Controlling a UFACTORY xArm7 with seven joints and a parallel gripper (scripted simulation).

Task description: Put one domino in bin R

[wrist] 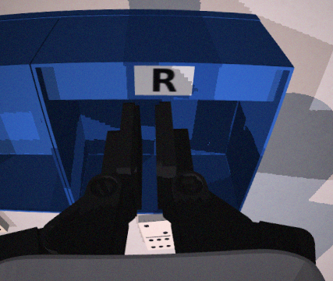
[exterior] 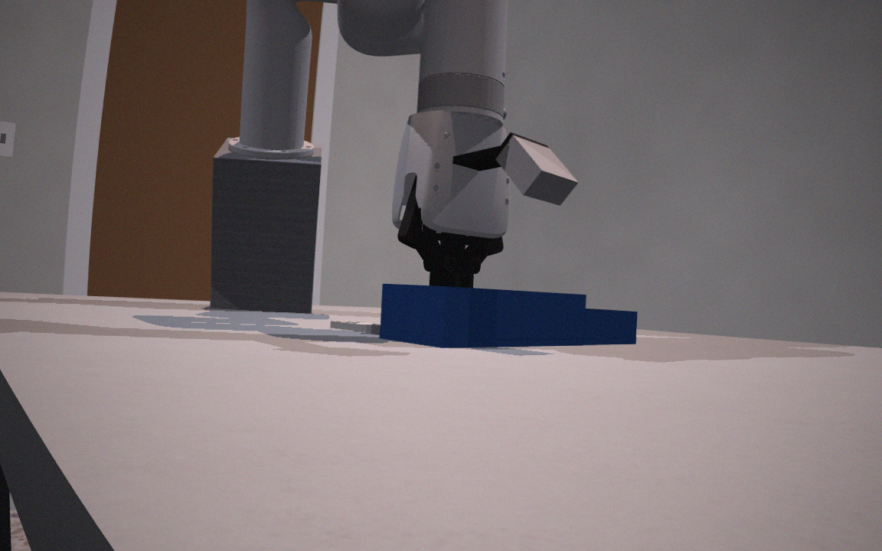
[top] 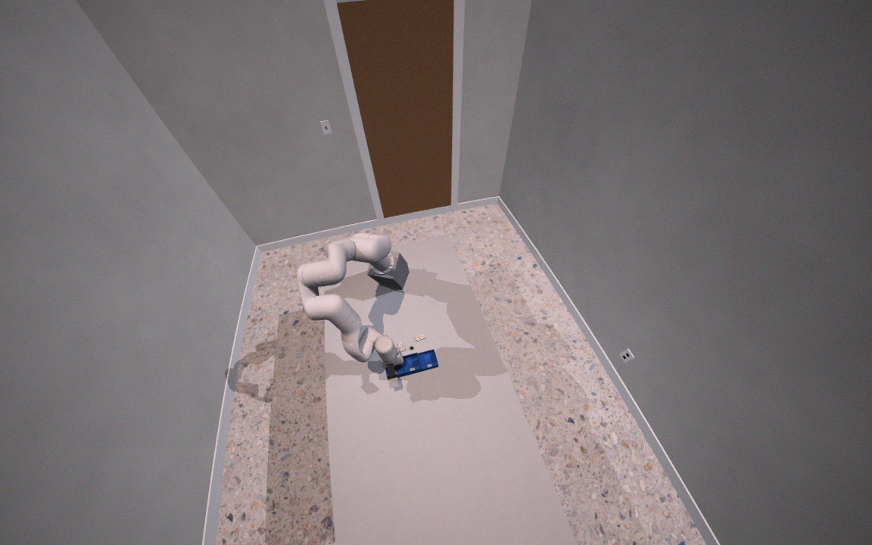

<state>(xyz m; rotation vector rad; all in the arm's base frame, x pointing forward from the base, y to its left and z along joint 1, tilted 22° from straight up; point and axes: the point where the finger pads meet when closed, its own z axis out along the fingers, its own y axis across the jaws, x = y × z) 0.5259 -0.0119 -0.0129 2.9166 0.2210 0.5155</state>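
Now: hand 8 cm to the right of the blue bin and 2 cm above it. From my hand the other things lie so: white domino (14 cm to the left, 14 cm behind, 3 cm below); grey hex nut (8 cm behind, 3 cm below, 2 cm to the right).
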